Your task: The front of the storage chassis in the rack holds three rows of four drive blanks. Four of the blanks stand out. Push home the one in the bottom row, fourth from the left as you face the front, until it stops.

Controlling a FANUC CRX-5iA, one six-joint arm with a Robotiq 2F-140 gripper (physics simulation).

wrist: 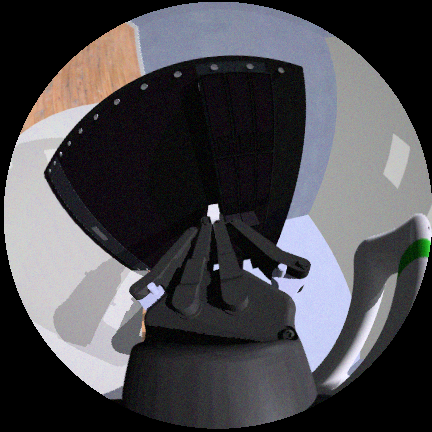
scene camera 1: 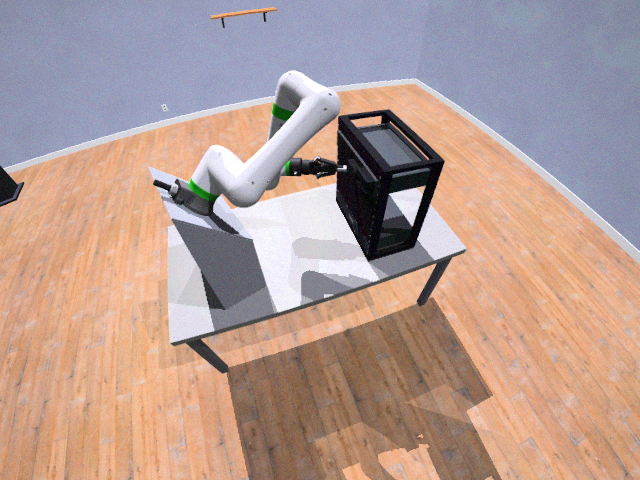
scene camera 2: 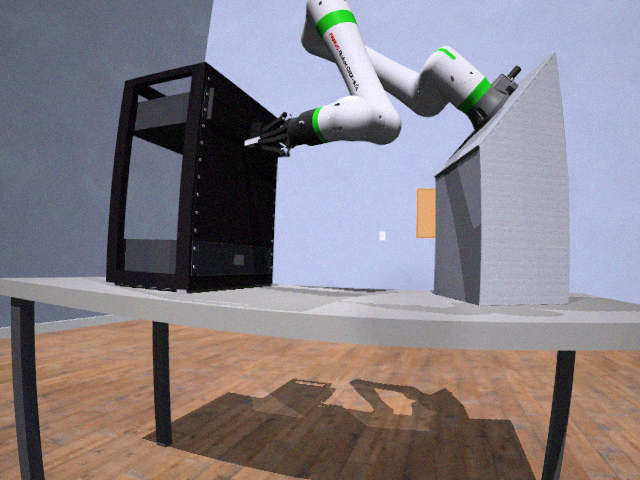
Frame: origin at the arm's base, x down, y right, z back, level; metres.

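Seen in the pictures: gripper, between the fingertips: point(wrist: 214, 211) point(scene camera 2: 248, 144); arm's base, origin of its link: point(scene camera 1: 195, 204) point(scene camera 2: 493, 113).
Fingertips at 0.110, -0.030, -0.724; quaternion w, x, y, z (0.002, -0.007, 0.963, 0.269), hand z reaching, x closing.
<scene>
Pixels of each thing's top centre, then the offset from my fingertips to it, as dx, dy, dz. "spot": a spot on its surface instead.
- black rack, centre of its top: point(wrist: 267, 169) point(scene camera 2: 211, 100) point(scene camera 1: 385, 135) -0.169, +0.042, -0.155
- slightly lighter blank face, a spot on its surface: point(wrist: 247, 218) spot: -0.056, +0.017, +0.017
- low dark unit, a spot on its surface: point(scene camera 2: 219, 258) spot: +0.339, -0.089, -0.033
The black rack point(scene camera 1: 435, 164) point(scene camera 2: 188, 180) point(wrist: 291, 125) stands on the table. The storage chassis point(wrist: 240, 115) is near its top, very dark, with faint lines between the drive blanks; the wrist view shows it turned on its side. A slightly lighter blank face point(wrist: 247, 218) shows near the fingers, at the chassis's right end. The bottom-row fourth blank cannot be made out clearly; it lies near or behind the fingertips. My gripper point(scene camera 1: 341, 167) point(scene camera 2: 251, 141) point(wrist: 214, 211) is shut and empty, its pale tips pointing at the chassis front near that end. Whether they touch a blank is unclear.
The arm's grey slanted pedestal point(scene camera 1: 222, 268) point(scene camera 2: 522, 206) stands at the other end of the table point(scene camera 1: 279, 242) point(scene camera 2: 361, 330). A low dark unit point(scene camera 2: 219, 258) point(wrist: 82, 215) sits at the bottom of the rack. Rack posts with screws flank the front.
</scene>
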